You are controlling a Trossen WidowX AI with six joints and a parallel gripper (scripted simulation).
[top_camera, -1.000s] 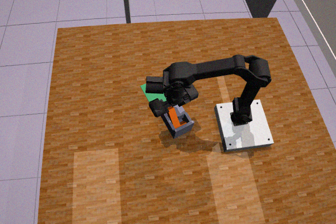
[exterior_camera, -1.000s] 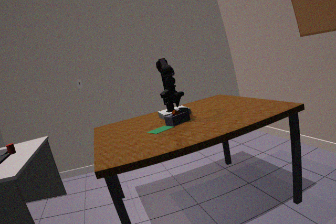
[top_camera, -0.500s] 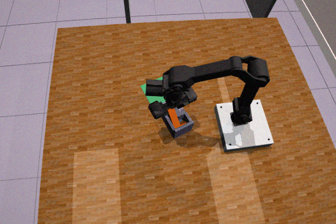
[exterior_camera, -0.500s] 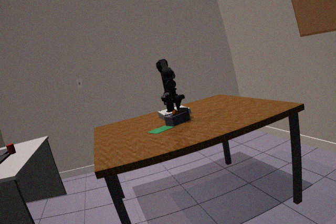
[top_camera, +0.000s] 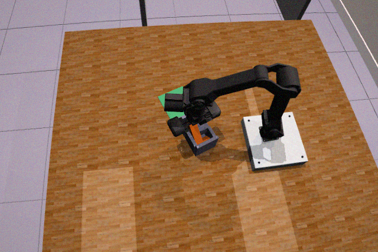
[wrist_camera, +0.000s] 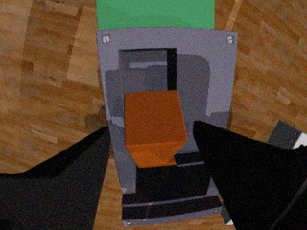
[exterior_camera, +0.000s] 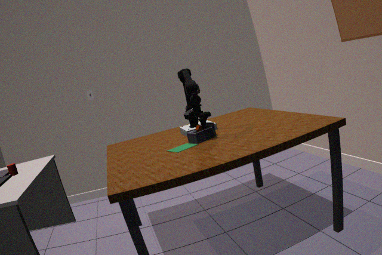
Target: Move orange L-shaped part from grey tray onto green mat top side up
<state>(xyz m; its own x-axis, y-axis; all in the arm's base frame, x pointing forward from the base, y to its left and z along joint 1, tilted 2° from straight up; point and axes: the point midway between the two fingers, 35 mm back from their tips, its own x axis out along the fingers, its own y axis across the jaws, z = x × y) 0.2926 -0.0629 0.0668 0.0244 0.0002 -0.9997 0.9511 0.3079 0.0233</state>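
Now: the orange L-shaped part 3 cm to the left of my gripper tip, 3 cm below it and 2 cm behind it. Round my gripper tip: green mat 14 cm to the right, 8 cm below, 3 cm ahead.
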